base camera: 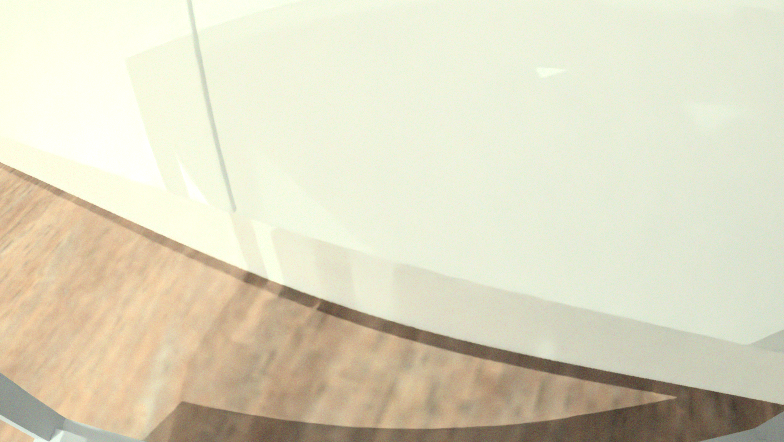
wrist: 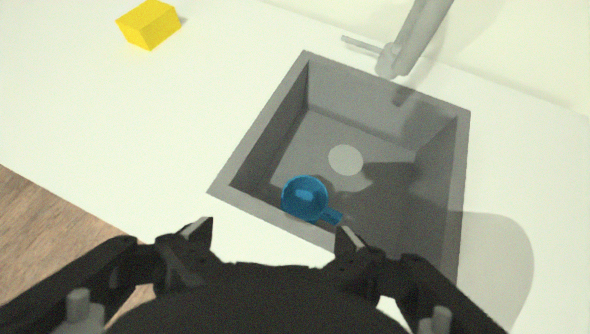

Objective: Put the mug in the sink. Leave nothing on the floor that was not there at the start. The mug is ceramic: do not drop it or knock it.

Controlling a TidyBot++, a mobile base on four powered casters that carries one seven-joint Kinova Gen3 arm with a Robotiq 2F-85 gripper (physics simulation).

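Places are measured from the arm's base along level axes (x ahead, y left, z up), in metres.
Where they show: gripper, between the fingertips: [wrist: 274,234].
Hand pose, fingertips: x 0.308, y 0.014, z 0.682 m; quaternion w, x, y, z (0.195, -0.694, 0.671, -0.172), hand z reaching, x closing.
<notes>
After its pixels a point has its place.
The blue mug [wrist: 304,197] @(x 0.447, y -0.032, z 0.371 m) stands upright inside the grey sink [wrist: 252,142], near the sink's near wall in the wrist view, with its handle toward the lower right. The pale round drain lies a little beyond it. My gripper [wrist: 274,234] @(x 0.308, y 0.014, z 0.683 m) is open and empty, high above the counter and the sink's near rim, apart from the mug. The base camera view does not show the mug, the sink or the gripper.
A yellow block [wrist: 149,26] @(x 0.705, y 0.320, z 0.554 m) lies on the white counter [wrist: 100,110] @(x 0.516, y 0.354, z 0.514 m), left of the sink. A grey faucet [wrist: 415,40] @(x 0.533, y -0.116, z 0.695 m) with a side lever stands behind the sink. White cabinet fronts [base camera: 439,164] @(x 0.262, y -0.006, z -0.173 m) rise from the wooden floor [base camera: 137,307] @(x 0.319, y 0.295, z -0.396 m) close ahead of the base.
</notes>
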